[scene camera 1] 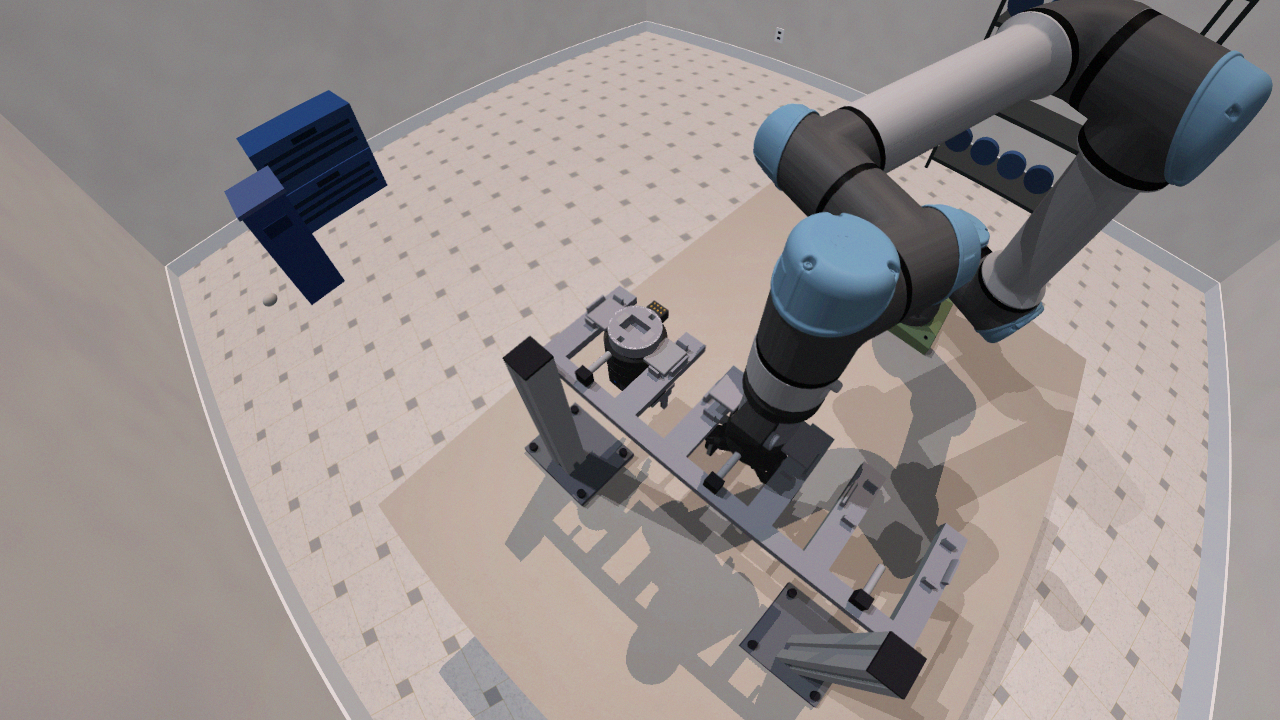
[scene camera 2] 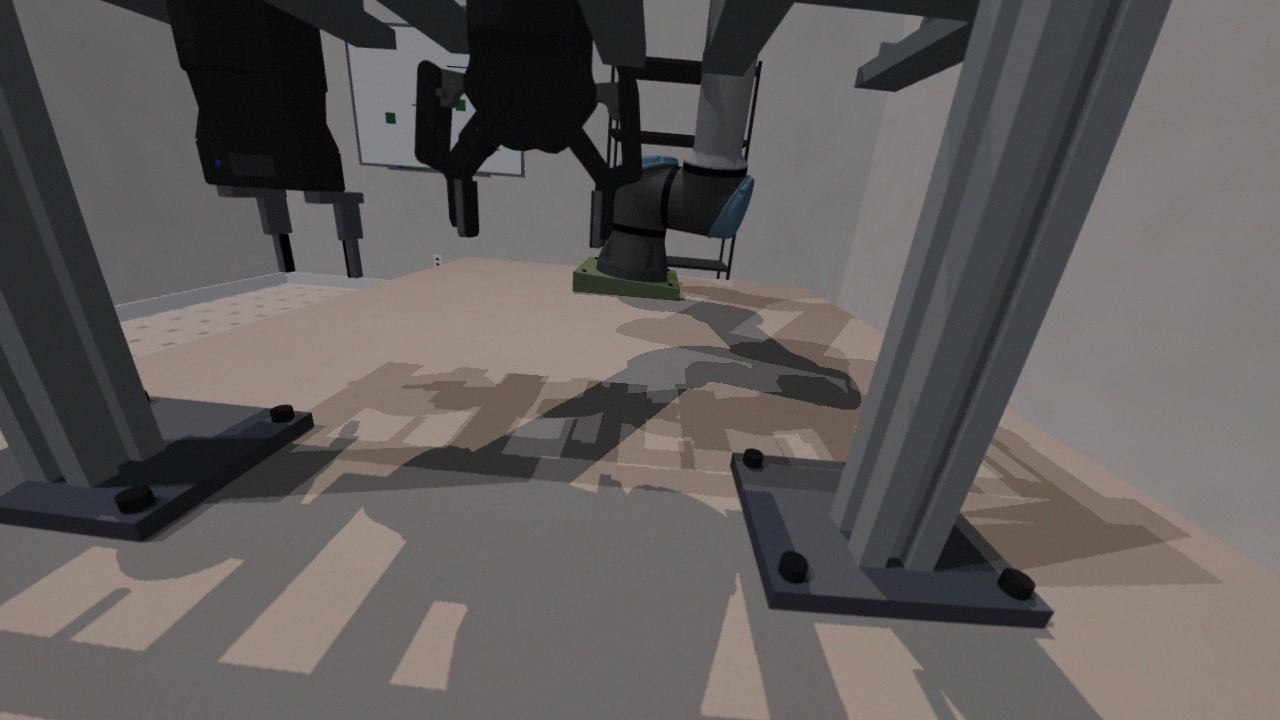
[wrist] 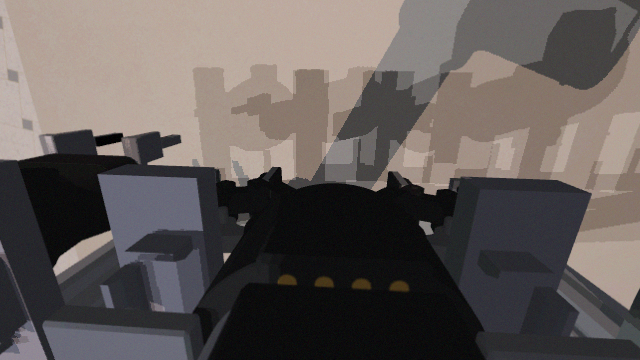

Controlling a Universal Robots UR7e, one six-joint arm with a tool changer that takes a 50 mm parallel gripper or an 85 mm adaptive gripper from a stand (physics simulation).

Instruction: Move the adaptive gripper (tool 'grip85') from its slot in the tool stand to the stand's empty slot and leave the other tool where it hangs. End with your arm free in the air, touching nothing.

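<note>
Scene camera 2 shows a parallel gripper (scene camera 2: 259, 81) and an adaptive gripper (scene camera 2: 529, 78). Scene camera 1 shows the parallel gripper (scene camera 1: 635, 335) together with the adaptive gripper (scene camera 1: 805, 443). Wrist view: a tool stand (wrist: 166, 250) and, again, the adaptive gripper (wrist: 338, 235).
</note>
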